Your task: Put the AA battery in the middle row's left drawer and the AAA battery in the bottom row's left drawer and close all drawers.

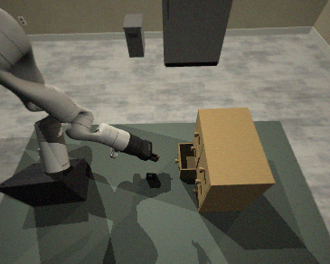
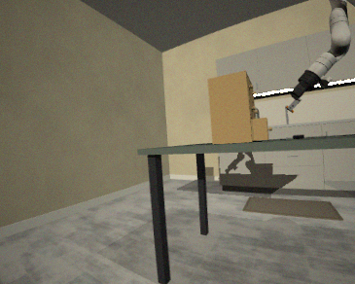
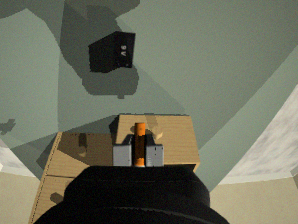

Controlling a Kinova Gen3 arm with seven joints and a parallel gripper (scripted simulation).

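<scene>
My hand is 27 cm short of the green battery, 2 cm to the right of it and 3 cm above it. The rest, counted from my hand: thin orange battery (1 cm ahead, 1 cm below); then small black block (1 cm behind, 3 cm to the right, 14 cm below).
</scene>
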